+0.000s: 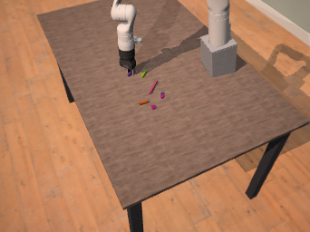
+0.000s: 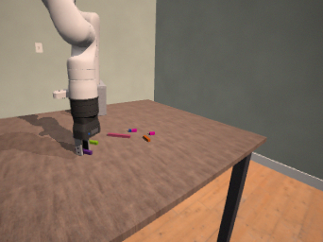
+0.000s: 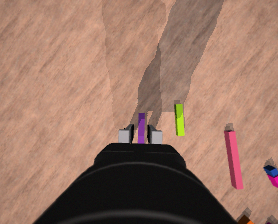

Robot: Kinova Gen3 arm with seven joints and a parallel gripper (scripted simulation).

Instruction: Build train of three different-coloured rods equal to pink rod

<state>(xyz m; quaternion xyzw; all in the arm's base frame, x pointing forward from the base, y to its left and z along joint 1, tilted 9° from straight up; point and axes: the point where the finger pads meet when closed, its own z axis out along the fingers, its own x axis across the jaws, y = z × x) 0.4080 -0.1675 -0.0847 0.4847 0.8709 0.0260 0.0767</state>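
My hand is 1 cm above the purple rod. The rest, counted from my hand: blue rod: 21 cm to the left, 6 cm behind, 1 cm below; pink rod: 15 cm to the left, 4 cm behind, 1 cm below; lime rod: 5 cm behind, 4 cm to the left, 1 cm below.
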